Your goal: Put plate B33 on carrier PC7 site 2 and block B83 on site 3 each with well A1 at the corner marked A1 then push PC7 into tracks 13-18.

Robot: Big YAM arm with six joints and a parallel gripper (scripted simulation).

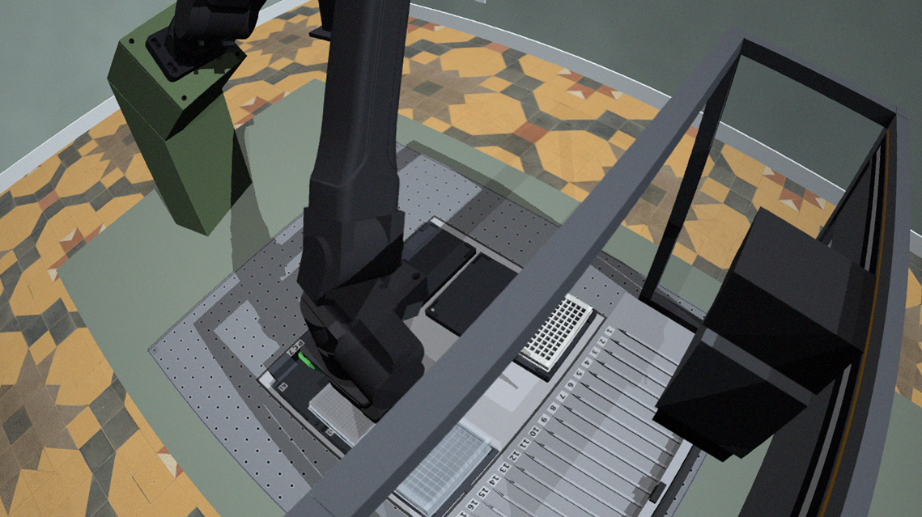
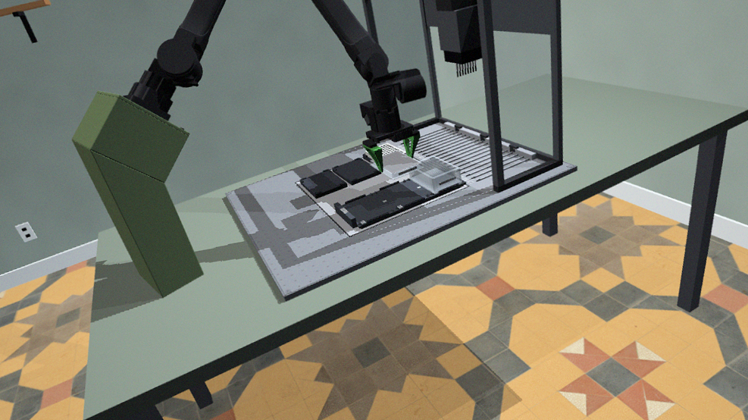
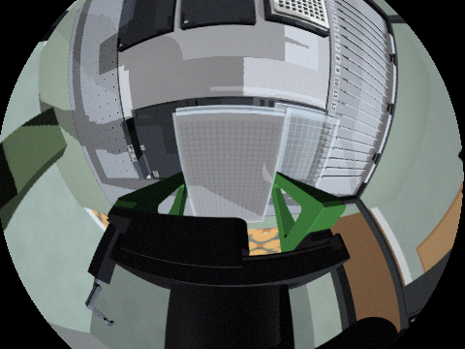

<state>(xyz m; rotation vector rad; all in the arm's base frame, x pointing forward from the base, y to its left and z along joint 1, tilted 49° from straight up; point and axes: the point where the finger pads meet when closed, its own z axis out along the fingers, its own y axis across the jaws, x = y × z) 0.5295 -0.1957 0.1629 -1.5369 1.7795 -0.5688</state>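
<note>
My hand is 80 mm above the dark plate carrier PC7. Round my hand: 384-well plate B33 (right at my hand); clear deep-well block B83 (100 mm ahead, 80 mm below, 10 mm to the right); plate nest S2 (250 mm to the left, 90 mm below).
</note>
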